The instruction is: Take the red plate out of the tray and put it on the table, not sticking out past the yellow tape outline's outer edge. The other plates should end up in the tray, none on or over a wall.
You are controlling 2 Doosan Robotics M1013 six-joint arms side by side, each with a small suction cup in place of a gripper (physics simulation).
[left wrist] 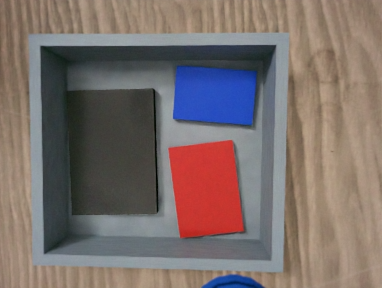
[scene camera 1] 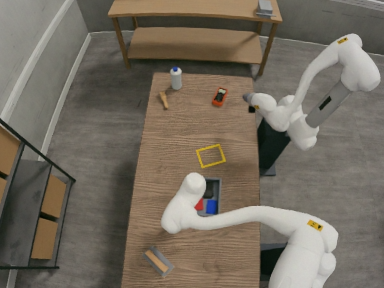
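Places are measured from the left arm's base along level axes (x left, y ahead, z down), in millimetres.
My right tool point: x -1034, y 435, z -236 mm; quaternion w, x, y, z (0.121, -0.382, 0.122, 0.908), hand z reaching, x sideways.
Behind a point stands the place of what it marks.
The grey tray [scene camera 1: 220, 192] @[x -433, y 572, z -50 mm] [left wrist: 160, 40] @[x -400, y 577, z -50 mm] stands on the table [scene camera 1: 165, 150] @[x -719, y 949, z 0 mm]. The red plate [scene camera 1: 199, 205] @[x -351, y 697, z -13 mm] [left wrist: 206, 190] @[x -356, y 728, z -13 mm] lies flat in it, beside the blue plate [scene camera 1: 212, 206] @[x -349, y 616, z -13 mm] [left wrist: 215, 95] @[x -346, y 623, z -13 mm]. The larger black plate [scene camera 1: 208, 191] [left wrist: 114, 152] @[x -459, y 685, z -14 mm] lies flat in the tray's left half in the left wrist view. The yellow tape outline [scene camera 1: 208, 147] @[x -760, y 657, z -1 mm] is on the table, above the tray in the scene view. My left gripper [left wrist: 233, 282] shows its blue cup edge below the tray's wall, with no plate on it; the arm hides it in the scene view. My right gripper [scene camera 1: 246, 97] @[x -1034, y 436, z -236 mm] is open, off by the table's upper right edge.
A white bottle [scene camera 1: 176, 80] @[x -1248, y 917, z -114 mm], a wooden-coloured tool [scene camera 1: 164, 100] @[x -1120, y 1001, z -26 mm] and a red device [scene camera 1: 219, 97] @[x -1165, y 587, z -37 mm] are at the table's top end. A grey and orange-tan block [scene camera 1: 158, 261] @[x 13, y 912, z -78 mm] lies at the lower left. The left arm reaches over the tray's left part.
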